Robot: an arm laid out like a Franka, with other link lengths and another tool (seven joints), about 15 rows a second.
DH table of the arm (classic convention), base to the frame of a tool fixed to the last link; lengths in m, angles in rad. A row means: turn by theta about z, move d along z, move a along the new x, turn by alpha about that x. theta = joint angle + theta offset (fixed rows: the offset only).
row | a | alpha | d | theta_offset
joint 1 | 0 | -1.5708 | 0.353 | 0
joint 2 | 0 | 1.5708 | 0 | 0
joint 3 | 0.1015 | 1.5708 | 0.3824 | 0
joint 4 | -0.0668 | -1.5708 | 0 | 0
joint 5 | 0 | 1.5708 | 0.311 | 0
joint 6 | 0.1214 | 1.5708 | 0 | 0
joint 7 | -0.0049 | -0.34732 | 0.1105 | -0.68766
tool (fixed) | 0 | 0 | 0.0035 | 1.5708
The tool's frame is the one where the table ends.
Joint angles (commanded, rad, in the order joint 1, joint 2, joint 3, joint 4, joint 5, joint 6, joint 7), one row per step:
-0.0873 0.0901 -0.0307 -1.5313 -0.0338 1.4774 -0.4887
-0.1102 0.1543 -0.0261 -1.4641 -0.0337 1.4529 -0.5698
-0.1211 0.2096 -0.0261 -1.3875 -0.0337 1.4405 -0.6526
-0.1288 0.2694 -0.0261 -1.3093 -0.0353 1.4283 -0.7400
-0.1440 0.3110 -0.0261 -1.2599 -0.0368 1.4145 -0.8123
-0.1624 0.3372 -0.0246 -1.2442 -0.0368 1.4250 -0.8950
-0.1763 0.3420 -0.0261 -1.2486 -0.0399 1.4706 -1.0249
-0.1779 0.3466 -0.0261 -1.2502 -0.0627 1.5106 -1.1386
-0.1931 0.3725 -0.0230 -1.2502 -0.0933 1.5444 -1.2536
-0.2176 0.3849 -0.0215 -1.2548 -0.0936 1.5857 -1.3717
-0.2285 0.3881 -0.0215 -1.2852 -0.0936 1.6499 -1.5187
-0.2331 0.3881 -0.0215 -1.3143 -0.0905 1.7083 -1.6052
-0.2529 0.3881 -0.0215 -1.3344 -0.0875 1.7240 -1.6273
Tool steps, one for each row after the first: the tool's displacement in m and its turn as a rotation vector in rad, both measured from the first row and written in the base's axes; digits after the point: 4 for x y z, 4 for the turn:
0.0194 -0.0126 -0.0107 0.0143 0.0228 0.0611
0.0385 -0.0212 -0.0126 0.0242 0.0156 0.1319
0.0584 -0.0285 -0.0175 0.0330 0.0117 0.2106
0.0697 -0.0397 -0.0243 0.0433 0.0192 0.2665
0.0774 -0.0518 -0.0334 0.0560 0.0203 0.3318
0.0827 -0.0626 -0.0335 0.0576 -0.0101 0.4481
0.0886 -0.0672 -0.0325 0.0369 -0.0269 0.5630
0.0971 -0.0805 -0.0453 0.0211 -0.0132 0.6691
0.1016 -0.0965 -0.0509 0.0222 -0.0271 0.7675
0.1063 -0.1039 -0.0587 0.0201 -0.0422 0.9091
0.1102 -0.1068 -0.0644 0.0118 -0.0607 0.9960
0.1066 -0.1193 -0.0714 0.0189 -0.0580 0.9989

